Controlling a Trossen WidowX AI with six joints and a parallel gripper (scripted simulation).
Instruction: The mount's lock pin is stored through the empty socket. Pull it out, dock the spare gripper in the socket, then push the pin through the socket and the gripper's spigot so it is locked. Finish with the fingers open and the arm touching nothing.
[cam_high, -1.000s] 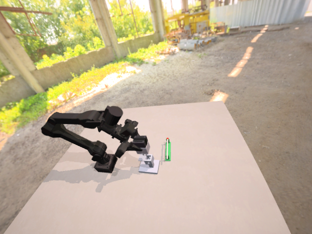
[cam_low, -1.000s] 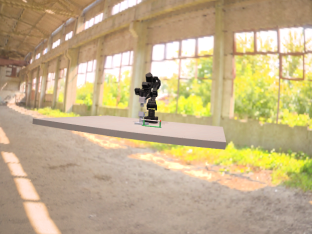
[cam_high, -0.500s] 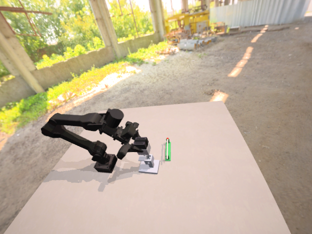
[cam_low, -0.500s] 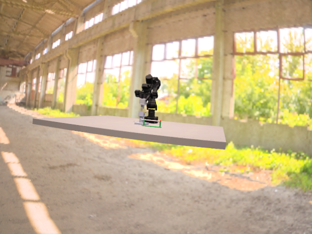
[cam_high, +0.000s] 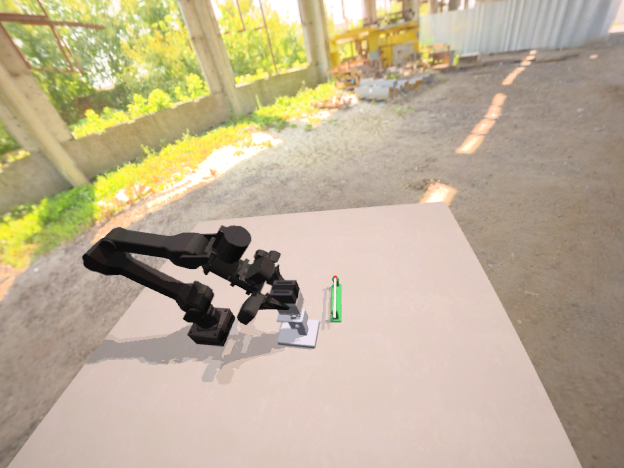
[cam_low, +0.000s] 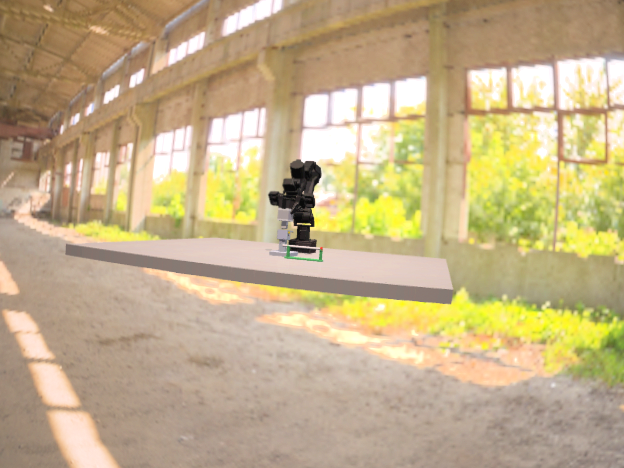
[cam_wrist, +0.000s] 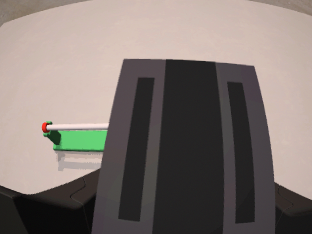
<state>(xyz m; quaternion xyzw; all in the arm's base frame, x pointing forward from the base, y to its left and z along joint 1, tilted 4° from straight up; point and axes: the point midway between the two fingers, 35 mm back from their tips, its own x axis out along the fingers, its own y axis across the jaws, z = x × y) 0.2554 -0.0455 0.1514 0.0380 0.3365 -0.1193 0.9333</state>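
The green cradle lies 14 cm below my gripper tip, 10 cm ahead of it and 9 cm to the left of it. Also, from my gripper tip: grey mount 11 cm below, 1 cm to the left, 1 cm behind; spare gripper 1 cm behind.
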